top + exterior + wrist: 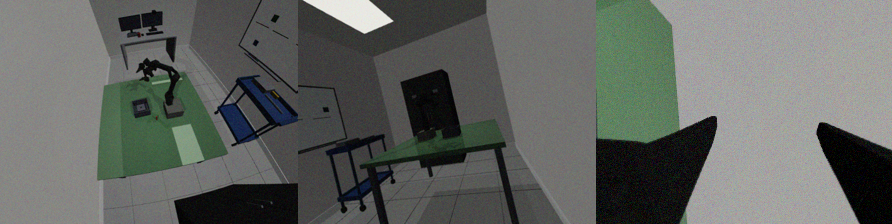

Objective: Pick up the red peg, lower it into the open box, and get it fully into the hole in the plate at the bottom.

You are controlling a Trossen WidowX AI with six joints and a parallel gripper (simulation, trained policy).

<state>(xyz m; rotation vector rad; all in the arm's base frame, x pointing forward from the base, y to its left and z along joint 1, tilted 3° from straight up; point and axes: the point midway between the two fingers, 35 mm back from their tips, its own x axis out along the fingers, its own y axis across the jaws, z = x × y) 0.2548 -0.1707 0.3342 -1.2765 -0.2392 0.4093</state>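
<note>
My gripper tip is now 8 cm past the red peg, 25 cm to the right of it and 42 cm above it. The rest, counted from my gripper tip: grey plate 4 cm ahead, 5 cm to the left, 41 cm below; then dark box 4 cm ahead, 5 cm to the left, 43 cm below.
</note>
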